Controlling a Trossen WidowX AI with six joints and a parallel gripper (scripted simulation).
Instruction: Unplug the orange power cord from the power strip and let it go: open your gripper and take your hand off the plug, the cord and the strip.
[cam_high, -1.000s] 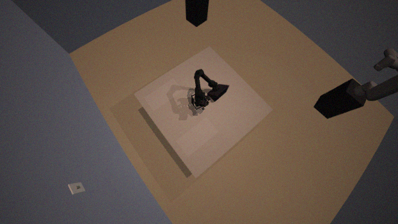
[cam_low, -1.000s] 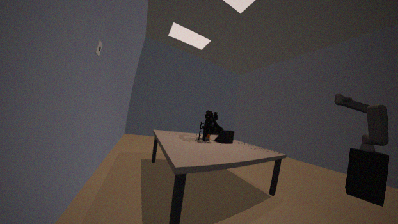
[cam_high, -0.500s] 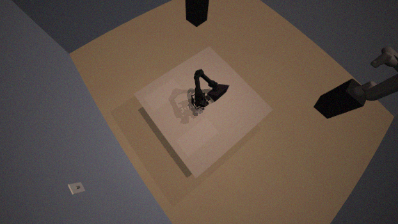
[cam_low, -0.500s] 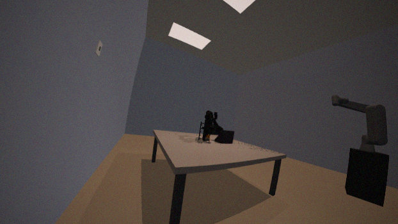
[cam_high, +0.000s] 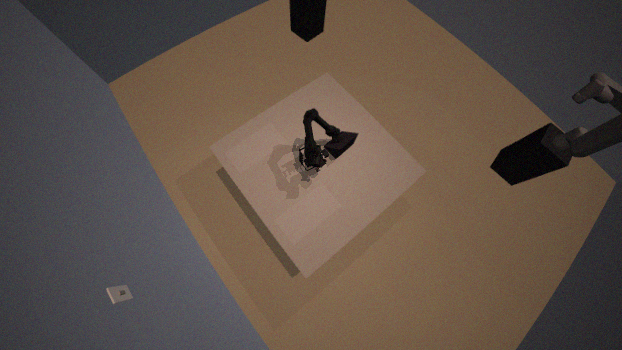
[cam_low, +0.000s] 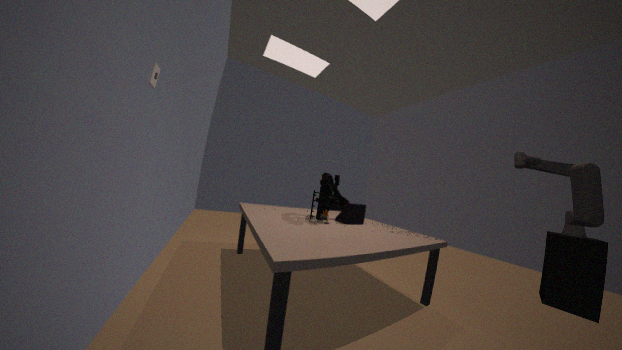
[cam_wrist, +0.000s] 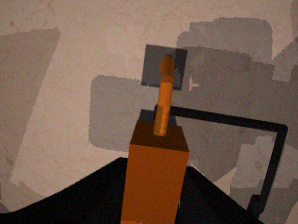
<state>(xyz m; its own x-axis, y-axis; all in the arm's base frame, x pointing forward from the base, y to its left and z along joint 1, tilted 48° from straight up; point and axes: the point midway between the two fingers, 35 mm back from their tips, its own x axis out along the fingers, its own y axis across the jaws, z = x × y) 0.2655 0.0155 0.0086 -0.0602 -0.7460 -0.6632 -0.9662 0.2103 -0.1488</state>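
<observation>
Now: the orange plug 30 mm to the right of my gripper tip.
</observation>
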